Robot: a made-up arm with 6 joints.
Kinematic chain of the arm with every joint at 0, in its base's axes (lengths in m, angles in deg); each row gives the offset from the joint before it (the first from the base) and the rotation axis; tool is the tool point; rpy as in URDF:
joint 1: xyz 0 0 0.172 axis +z
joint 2: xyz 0 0 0 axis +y
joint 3: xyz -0.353 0 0.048 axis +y
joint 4: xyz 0.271 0 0.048 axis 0.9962 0 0.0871
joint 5: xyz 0 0 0 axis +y
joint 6: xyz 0.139 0 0.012 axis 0.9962 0 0.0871
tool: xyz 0 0 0 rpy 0 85 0
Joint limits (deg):
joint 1: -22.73..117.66
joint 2: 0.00..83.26
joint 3: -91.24..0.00
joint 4: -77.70..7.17
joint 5: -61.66..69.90
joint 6: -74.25..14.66
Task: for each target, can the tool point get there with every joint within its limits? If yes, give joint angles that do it. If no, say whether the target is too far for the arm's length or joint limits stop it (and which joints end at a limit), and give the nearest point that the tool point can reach.
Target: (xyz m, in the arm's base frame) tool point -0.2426 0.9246 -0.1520
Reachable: no: too far | nearest point -0.0872 0.3322 0.2867 | short by 0.753 m
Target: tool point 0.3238 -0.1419 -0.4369
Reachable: no: joint limits stop it (at a limit: joint 1, joint 2) | nearest point 0.1348 -0.0577 0.1380 | short by 0.611 m
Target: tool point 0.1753 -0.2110 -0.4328
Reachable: no: joint limits stop it (at a limit: joint 1, joint 2, joint 3, joint 4) | nearest point 0.0916 -0.0631 0.1290 | short by 0.587 m
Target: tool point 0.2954 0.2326 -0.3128
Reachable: no: joint limits stop it (at a limit: joint 2) | nearest point 0.1360 0.1071 0.1485 | short by 0.504 m
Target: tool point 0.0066 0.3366 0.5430
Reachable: yes | joints 102.59 75.39 -79.54 -50.43 47.82 -31.51
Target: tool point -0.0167 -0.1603 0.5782
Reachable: yes | joints 45.89 11.84 -66.15 -60.01 55.42 -43.09
